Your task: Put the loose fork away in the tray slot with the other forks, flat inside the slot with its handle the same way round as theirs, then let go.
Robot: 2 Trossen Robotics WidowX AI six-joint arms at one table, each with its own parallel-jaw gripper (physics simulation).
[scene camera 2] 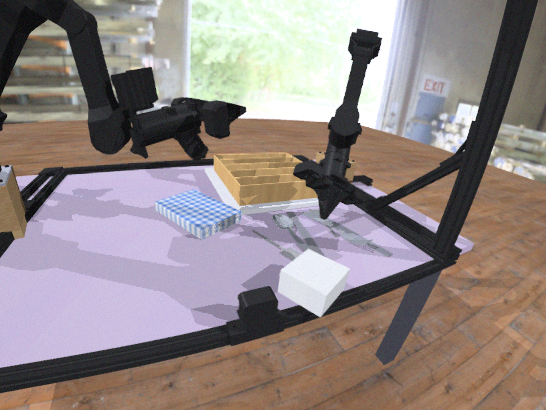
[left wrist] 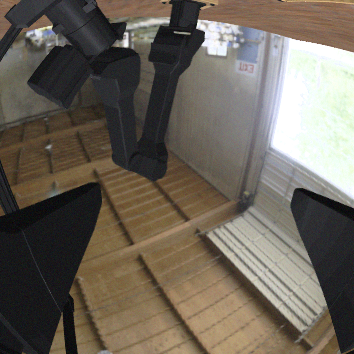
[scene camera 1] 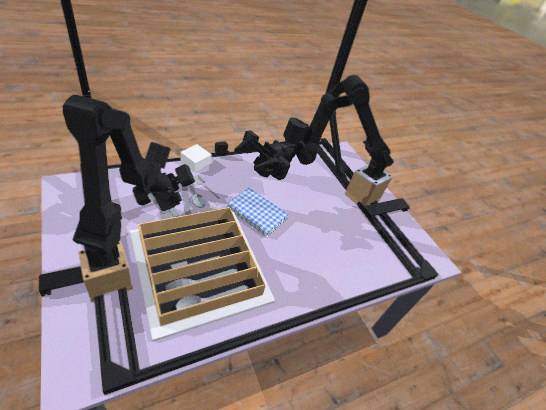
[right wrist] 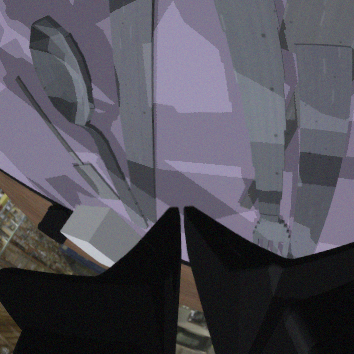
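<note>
The loose fork (scene camera 2: 350, 235) (right wrist: 267, 165) lies on the table among other cutlery; in the right wrist view its tines point down the picture, right of the fingers. In scene camera 1 the right arm hides much of it. The wooden tray (scene camera 1: 212, 304) (scene camera 2: 270, 194) has several slots; a fork (scene camera 1: 180, 283) lies in one, tines left and handle right. My right gripper (scene camera 1: 170, 207) (scene camera 2: 325, 217) (right wrist: 180, 215) is shut low above the table, its tips nearly together beside the fork, holding nothing visible. My left gripper (scene camera 1: 247, 159) (scene camera 2: 223, 132) (left wrist: 200, 195) is open and empty, raised above the table.
A loose spoon (scene camera 1: 198, 200) (scene camera 2: 285, 221) (right wrist: 60, 75) and a flat utensil (right wrist: 132, 100) lie near the fork. A white block (scene camera 1: 196, 157) (scene camera 2: 314, 282) (right wrist: 100, 227) stands by the table edge. A blue checked cloth (scene camera 1: 259, 211) (scene camera 2: 199, 212) lies beside the tray.
</note>
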